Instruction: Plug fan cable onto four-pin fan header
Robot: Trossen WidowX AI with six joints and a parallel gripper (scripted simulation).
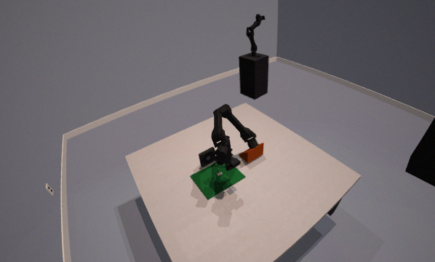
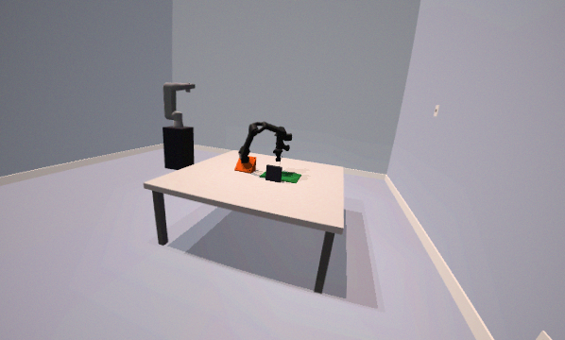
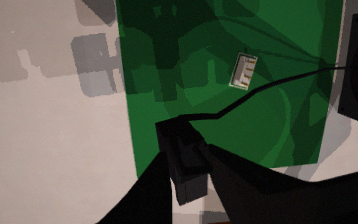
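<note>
My gripper tip is now 14 cm above the green board, 7 cm to the left of it and 5 cm short of it. Round my gripper tip: black fan: 22 cm to the right, 6 cm below, 1 cm ahead; black plug: 1 cm below, 1 cm behind.
</note>
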